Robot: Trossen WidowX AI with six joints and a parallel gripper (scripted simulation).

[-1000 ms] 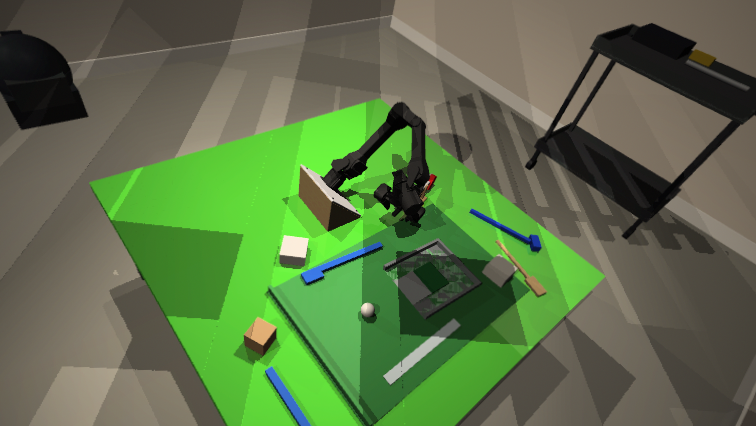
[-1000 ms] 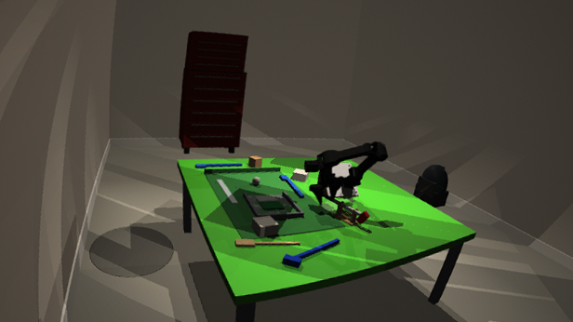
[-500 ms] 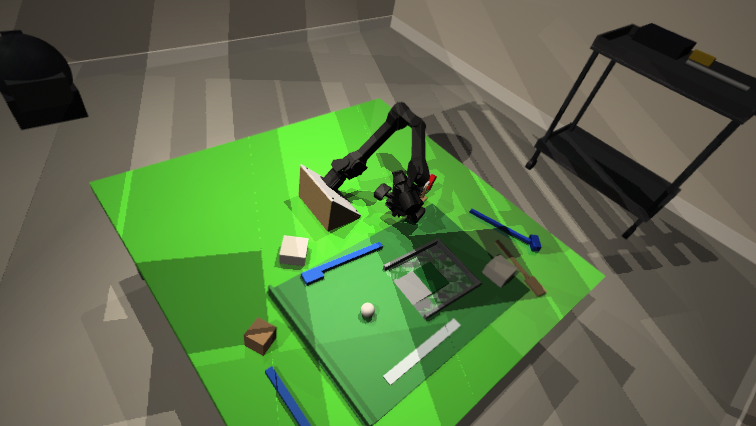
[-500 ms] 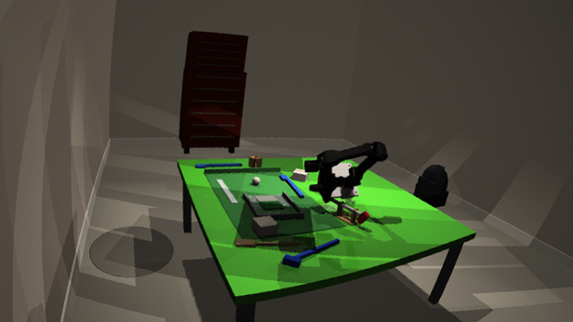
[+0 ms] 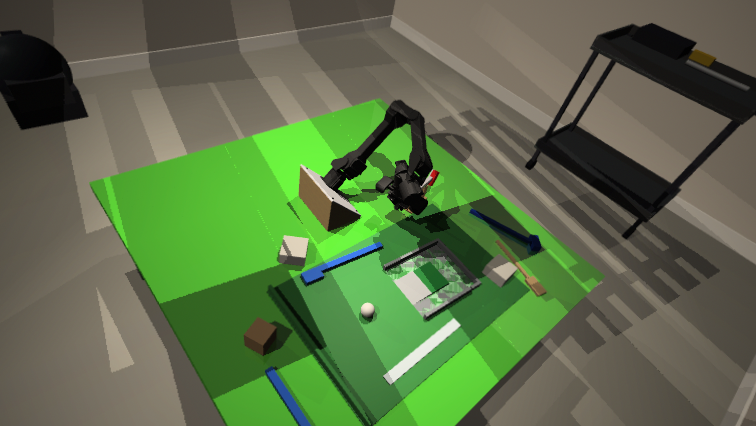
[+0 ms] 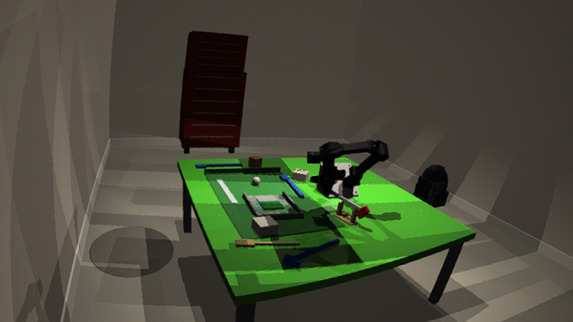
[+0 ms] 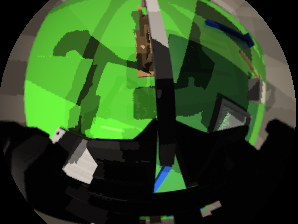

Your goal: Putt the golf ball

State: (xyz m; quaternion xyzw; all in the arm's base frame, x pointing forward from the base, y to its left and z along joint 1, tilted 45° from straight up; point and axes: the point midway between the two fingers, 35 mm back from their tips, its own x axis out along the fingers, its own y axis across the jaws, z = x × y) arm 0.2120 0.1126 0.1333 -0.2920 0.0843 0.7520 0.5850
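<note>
My gripper tip is 5 cm past the red putter, 11 cm to the right of it and 2 cm below it. The rest, counted from my gripper tip: blue putter: 20 cm ahead, 39 cm to the left, 5 cm below; then wooden stand: 6 cm behind, 12 cm to the left, 3 cm below; then white golf ball: 29 cm ahead, 30 cm to the right, 4 cm below.
</note>
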